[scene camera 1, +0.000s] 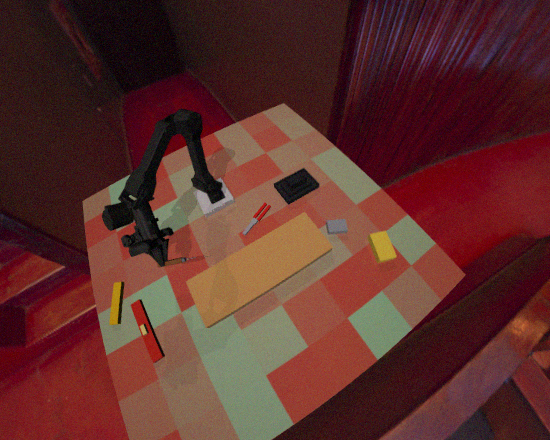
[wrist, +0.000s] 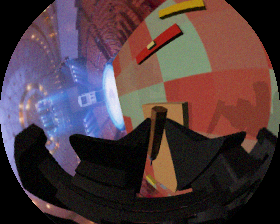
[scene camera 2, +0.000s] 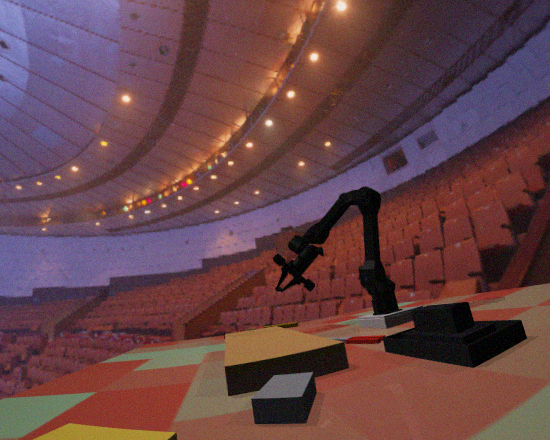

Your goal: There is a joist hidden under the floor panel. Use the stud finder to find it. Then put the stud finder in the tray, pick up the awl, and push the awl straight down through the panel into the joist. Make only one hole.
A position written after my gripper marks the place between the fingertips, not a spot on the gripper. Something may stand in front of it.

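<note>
My gripper [scene camera 1: 164, 265] is carrying an awl, and you'd find that same gripper in the wrist view [wrist: 157, 121] and in scene camera 2 [scene camera 2: 278, 290] too. There's also a stud finder [scene camera 2: 453, 323], and a red level [scene camera 1: 153, 346] as well.
</note>
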